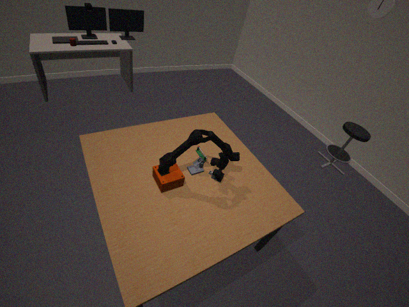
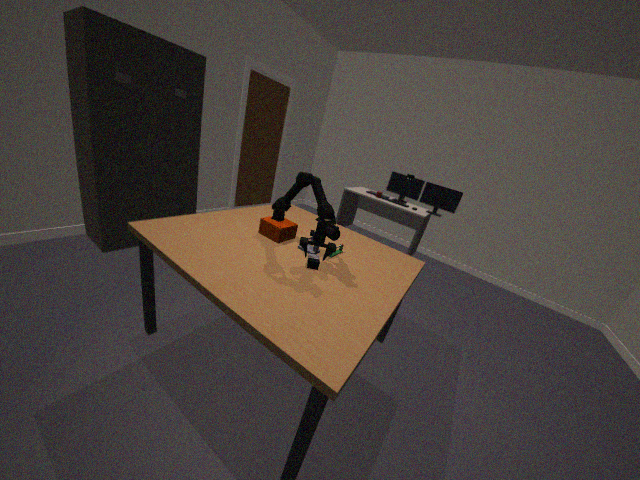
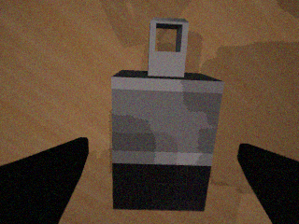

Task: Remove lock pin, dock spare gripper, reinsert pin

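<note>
Now: the spare gripper 2 cm below my gripper tip, 1 cm to the left of it and 1 cm behind it. Also, from my gripper tip: grey mount 14 cm to the left, 9 cm behind, 2 cm above; then green holder 25 cm to the left, 2 cm ahead, 1 cm below.
</note>
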